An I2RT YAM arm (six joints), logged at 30 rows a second.
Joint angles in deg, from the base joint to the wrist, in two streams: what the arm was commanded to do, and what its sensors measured. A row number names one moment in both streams.
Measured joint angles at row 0: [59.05, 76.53, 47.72, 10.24, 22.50, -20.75]
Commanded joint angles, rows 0 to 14: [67.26, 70.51, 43.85, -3.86, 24.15, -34.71]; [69.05, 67.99, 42.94, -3.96, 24.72, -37.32]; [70.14, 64.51, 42.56, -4.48, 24.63, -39.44]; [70.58, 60.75, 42.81, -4.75, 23.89, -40.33]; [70.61, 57.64, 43.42, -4.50, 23.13, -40.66]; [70.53, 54.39, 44.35, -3.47, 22.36, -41.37]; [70.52, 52.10, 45.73, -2.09, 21.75, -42.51]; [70.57, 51.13, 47.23, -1.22, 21.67, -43.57]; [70.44, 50.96, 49.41, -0.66, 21.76, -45.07]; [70.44, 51.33, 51.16, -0.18, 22.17, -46.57]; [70.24, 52.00, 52.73, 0.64, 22.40, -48.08]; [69.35, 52.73, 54.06, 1.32, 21.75, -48.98]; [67.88, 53.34, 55.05, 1.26, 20.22, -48.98]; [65.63, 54.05, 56.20, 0.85, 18.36, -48.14]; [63.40, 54.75, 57.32, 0.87, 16.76, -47.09]
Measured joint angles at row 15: [66.63, 53.34, 54.89, -1.08, 21.17, -44.93]
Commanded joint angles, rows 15 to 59: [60.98, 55.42, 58.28, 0.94, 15.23, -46.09]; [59.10, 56.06, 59.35, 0.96, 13.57, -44.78]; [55.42, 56.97, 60.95, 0.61, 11.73, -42.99]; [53.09, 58.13, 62.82, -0.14, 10.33, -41.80]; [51.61, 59.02, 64.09, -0.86, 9.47, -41.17]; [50.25, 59.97, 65.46, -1.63, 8.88, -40.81]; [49.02, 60.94, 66.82, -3.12, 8.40, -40.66]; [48.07, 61.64, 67.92, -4.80, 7.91, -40.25]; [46.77, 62.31, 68.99, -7.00, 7.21, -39.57]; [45.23, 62.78, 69.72, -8.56, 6.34, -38.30]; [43.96, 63.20, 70.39, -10.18, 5.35, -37.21]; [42.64, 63.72, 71.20, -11.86, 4.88, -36.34]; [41.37, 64.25, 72.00, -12.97, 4.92, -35.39]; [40.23, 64.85, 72.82, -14.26, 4.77, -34.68]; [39.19, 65.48, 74.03, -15.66, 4.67, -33.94]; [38.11, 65.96, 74.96, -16.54, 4.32, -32.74]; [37.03, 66.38, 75.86, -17.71, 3.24, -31.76]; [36.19, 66.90, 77.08, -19.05, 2.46, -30.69]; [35.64, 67.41, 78.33, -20.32, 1.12, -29.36]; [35.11, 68.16, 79.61, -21.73, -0.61, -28.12]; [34.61, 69.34, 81.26, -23.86, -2.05, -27.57]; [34.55, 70.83, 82.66, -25.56, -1.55, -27.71]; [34.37, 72.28, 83.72, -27.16, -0.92, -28.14]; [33.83, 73.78, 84.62, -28.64, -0.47, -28.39]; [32.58, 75.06, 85.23, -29.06, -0.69, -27.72]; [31.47, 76.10, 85.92, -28.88, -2.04, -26.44]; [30.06, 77.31, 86.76, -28.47, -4.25, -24.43]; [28.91, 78.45, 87.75, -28.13, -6.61, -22.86]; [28.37, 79.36, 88.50, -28.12, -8.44, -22.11]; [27.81, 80.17, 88.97, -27.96, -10.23, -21.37]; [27.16, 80.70, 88.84, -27.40, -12.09, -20.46]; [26.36, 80.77, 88.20, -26.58, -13.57, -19.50]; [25.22, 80.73, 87.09, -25.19, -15.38, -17.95]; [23.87, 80.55, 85.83, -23.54, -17.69, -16.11]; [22.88, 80.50, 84.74, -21.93, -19.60, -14.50]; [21.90, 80.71, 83.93, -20.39, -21.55, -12.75]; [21.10, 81.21, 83.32, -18.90, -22.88, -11.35]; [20.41, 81.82, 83.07, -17.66, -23.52, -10.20]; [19.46, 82.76, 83.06, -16.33, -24.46, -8.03]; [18.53, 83.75, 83.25, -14.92, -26.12, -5.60]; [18.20, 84.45, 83.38, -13.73, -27.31, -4.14]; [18.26, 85.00, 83.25, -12.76, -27.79, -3.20]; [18.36, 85.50, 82.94, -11.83, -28.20, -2.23]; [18.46, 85.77, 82.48, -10.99, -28.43, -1.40]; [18.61, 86.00, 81.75, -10.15, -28.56, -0.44]
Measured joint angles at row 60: [18.63, 85.60, 83.09, -14.76, -26.09, -6.33]
